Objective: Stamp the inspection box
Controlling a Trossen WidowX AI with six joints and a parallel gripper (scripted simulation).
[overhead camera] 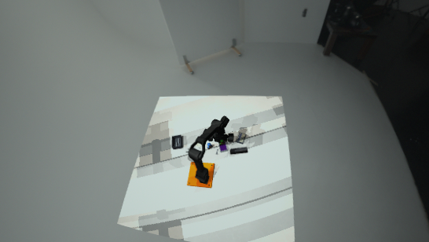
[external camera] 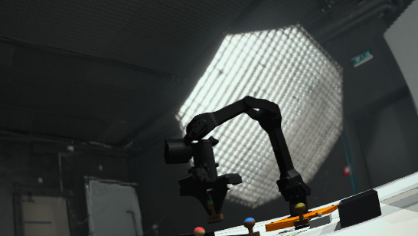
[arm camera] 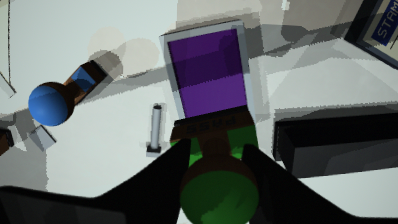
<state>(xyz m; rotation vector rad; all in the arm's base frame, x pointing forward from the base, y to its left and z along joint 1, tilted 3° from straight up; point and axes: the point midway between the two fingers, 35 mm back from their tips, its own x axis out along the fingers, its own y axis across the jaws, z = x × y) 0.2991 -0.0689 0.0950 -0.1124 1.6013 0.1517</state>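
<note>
My gripper tip is 9 cm above the purple ink pad and 1 cm short of it. Also, from my gripper tip: green-knobbed stamp: right at my gripper tip; grey bolt: 9 cm below, 6 cm behind, 4 cm to the left; red-knobbed stamp: 9 cm ahead, 7 cm below, 5 cm to the left.
</note>
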